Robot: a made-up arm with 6 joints. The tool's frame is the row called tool. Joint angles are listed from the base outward.
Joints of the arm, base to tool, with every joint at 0 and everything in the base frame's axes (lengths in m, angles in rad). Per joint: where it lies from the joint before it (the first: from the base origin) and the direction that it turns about. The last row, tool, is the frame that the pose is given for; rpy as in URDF.
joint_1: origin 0.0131 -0.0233 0.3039 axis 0 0 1
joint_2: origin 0.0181 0.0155 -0.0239 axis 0 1 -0.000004
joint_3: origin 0.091 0.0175 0.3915 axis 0 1 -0.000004
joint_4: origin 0.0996 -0.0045 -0.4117 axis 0 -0.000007 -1
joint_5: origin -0.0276 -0.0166 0.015 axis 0 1 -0.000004
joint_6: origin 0.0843 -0.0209 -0.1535 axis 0 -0.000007 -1
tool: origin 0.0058 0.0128 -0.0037 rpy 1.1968 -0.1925 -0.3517
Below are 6 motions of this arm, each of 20 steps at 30 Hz.
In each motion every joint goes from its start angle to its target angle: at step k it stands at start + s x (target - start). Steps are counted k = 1, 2, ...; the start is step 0. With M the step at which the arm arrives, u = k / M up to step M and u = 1 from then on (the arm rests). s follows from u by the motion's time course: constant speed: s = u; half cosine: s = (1 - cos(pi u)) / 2; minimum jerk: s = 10 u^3 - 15 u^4 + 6 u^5.
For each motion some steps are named. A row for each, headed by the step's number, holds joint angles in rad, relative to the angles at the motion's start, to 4 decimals.
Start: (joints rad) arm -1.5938 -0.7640 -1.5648 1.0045 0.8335 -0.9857
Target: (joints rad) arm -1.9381 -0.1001 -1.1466 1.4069 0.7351 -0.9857
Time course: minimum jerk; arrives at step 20
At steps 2, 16, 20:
2: -0.0029 0.0057 0.0036 0.0034 -0.0008 0.0000
16: -0.3244 0.6254 0.3940 0.3791 -0.0927 0.0000
20: -0.3443 0.6639 0.4182 0.4024 -0.0984 0.0000

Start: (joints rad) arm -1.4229 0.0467 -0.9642 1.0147 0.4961 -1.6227
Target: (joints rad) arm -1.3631 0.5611 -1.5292 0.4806 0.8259 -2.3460
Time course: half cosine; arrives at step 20
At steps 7, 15, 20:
7: 0.0163 0.1404 -0.1542 -0.1458 0.0900 -0.1975
15: 0.0510 0.4391 -0.4823 -0.4559 0.2815 -0.6174
20: 0.0598 0.5144 -0.5650 -0.5341 0.3298 -0.7233

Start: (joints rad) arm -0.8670 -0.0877 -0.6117 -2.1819 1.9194 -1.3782
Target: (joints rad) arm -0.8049 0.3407 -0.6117 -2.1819 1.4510 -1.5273
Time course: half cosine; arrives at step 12
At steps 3, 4, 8, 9, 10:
3: 0.0091 0.0627 0.0000 0.0000 -0.0686 -0.0218
4: 0.0155 0.1071 0.0000 0.0000 -0.1171 -0.0373
8: 0.0466 0.3213 0.0000 0.0000 -0.3513 -0.1118
9: 0.0530 0.3657 0.0000 0.0000 -0.3998 -0.1273
10: 0.0579 0.3997 0.0000 0.0000 -0.4370 -0.1391

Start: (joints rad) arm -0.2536 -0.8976 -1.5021 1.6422 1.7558 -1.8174
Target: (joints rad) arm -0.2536 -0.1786 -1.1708 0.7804 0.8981 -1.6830
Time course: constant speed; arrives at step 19
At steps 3, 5, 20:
3: 0.0000 0.1135 0.0523 -0.1361 -0.1354 0.0212
5: 0.0000 0.1892 0.0872 -0.2268 -0.2257 0.0354
20: 0.0000 0.7190 0.3313 -0.8618 -0.8577 0.1344

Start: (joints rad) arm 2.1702 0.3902 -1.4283 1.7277 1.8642 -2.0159
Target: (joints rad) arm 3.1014 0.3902 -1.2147 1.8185 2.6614 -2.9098
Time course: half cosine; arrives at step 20
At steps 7, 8, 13, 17, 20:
7: 0.2542 0.0000 0.0583 0.0248 0.2176 -0.2440
8: 0.3217 0.0000 0.0738 0.0314 0.2754 -0.3088
13: 0.6770 0.0000 0.1553 0.0660 0.5796 -0.6499
17: 0.8805 0.0000 0.2020 0.0859 0.7538 -0.8452
20: 0.9312 0.0000 0.2136 0.0908 0.7972 -0.8939

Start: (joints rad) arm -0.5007 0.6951 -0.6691 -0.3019 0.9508 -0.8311
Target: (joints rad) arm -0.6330 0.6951 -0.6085 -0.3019 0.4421 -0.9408
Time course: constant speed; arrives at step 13
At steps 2, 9, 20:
2: -0.0204 0.0000 0.0093 0.0000 -0.0783 -0.0169
9: -0.0916 0.0000 0.0420 0.0000 -0.3522 -0.0759
20: -0.1323 0.0000 0.0606 0.0000 -0.5087 -0.1097

